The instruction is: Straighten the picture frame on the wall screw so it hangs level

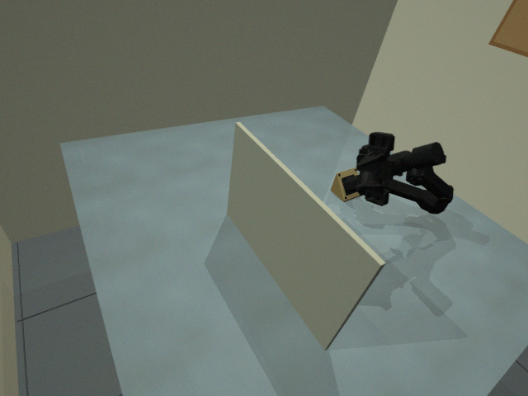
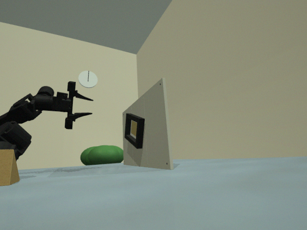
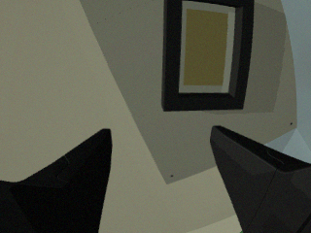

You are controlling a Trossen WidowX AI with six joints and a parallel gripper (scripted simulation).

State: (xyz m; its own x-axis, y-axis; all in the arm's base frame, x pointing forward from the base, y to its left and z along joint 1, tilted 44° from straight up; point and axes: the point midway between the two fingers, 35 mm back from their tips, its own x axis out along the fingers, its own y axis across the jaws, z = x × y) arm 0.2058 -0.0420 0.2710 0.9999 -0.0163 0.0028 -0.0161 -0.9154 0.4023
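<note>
Now: the picture frame 190 mm ahead of my gripper tip and 90 mm below it. The rest, counted from my gripper tip: wall panel: 200 mm ahead, 100 mm below, 10 mm to the right.
</note>
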